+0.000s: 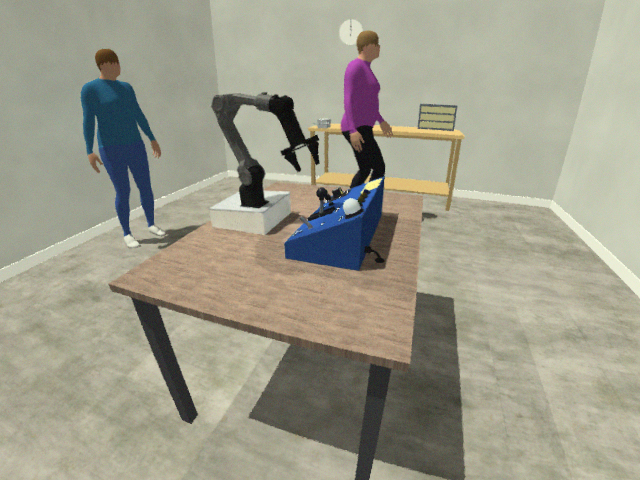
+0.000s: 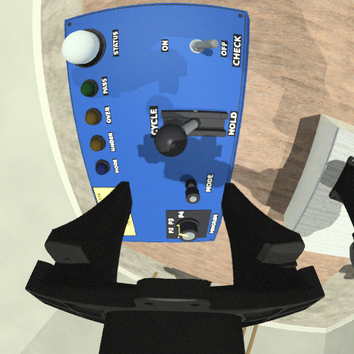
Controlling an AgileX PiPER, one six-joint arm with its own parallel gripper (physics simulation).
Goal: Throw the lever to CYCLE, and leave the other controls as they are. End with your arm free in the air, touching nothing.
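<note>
The lever's black ball knob (image 1: 322, 192) (image 2: 171, 140) stands on a grey shaft in a black slot on the blue sloped panel (image 1: 325, 246) (image 2: 130, 65). The shaft leans toward the CYCLE label, away from HOLD. The CHECK toggle (image 1: 306, 222) (image 2: 206, 45) leans to OFF. The small black MODE control (image 2: 192, 192) and the PROGRAM knob (image 2: 188, 234) sit beside the lever; the PROGRAM knob's pale pointer is near P2 and P3. My gripper (image 1: 308, 166) (image 2: 176, 192) is open and empty in the air above the panel, apart from the lever and the other controls.
A white STATUS dome (image 1: 351, 206) (image 2: 81, 47) stands out from the panel. Green, amber and blue lamps line its upper edge. The arm stands on a white block (image 1: 240, 219) (image 2: 312, 170) on the wooden table (image 1: 248, 289). Two people (image 1: 121, 118) (image 1: 359, 98) stand beyond the table.
</note>
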